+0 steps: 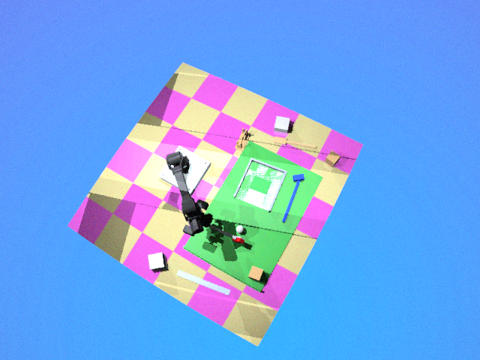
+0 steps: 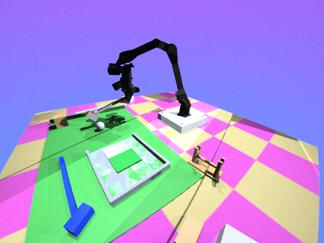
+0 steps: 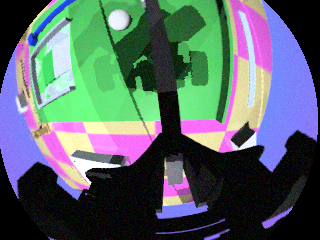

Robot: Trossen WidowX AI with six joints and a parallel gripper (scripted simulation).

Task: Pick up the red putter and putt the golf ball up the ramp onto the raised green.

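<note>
Right now the red putter is 12 cm ahead of my gripper tip and 1 cm to the left of it. Round my gripper tip: blue putter 39 cm ahead, 36 cm to the left, 8 cm below; then white golf ball 21 cm ahead, 8 cm below, 7 cm to the left; then white strip 27 cm to the right, 15 cm ahead, 10 cm below.
</note>
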